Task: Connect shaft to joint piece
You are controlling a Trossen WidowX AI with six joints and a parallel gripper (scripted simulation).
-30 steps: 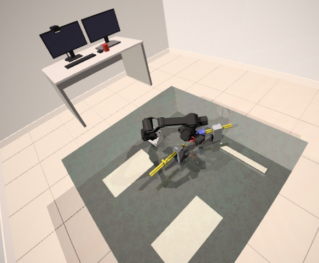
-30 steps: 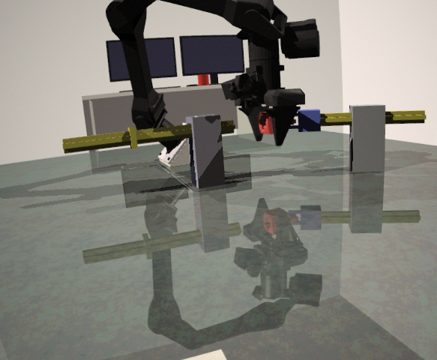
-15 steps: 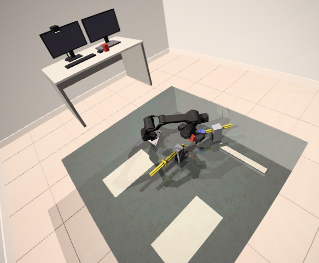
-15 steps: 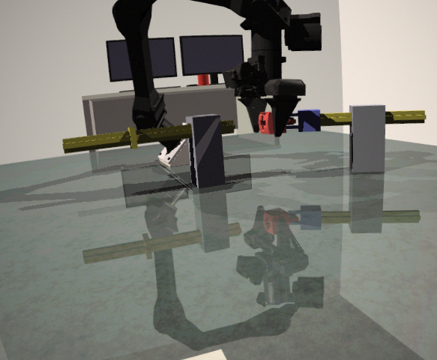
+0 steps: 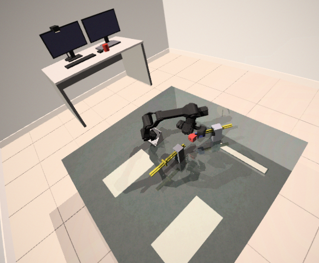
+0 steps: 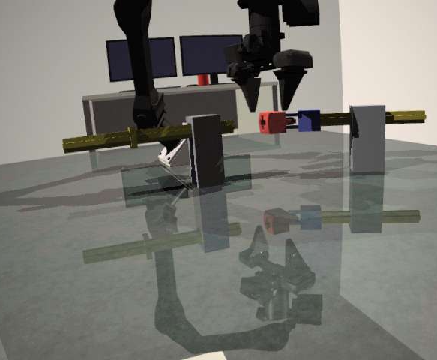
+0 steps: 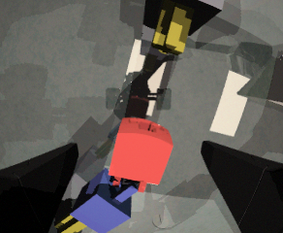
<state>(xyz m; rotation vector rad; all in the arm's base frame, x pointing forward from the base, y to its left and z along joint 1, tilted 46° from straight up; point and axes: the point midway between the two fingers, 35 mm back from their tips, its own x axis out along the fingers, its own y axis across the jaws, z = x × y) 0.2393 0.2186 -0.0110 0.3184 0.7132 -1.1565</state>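
Right now my gripper tip is 10 mm to the right of the red joint piece and 20 mm above it.
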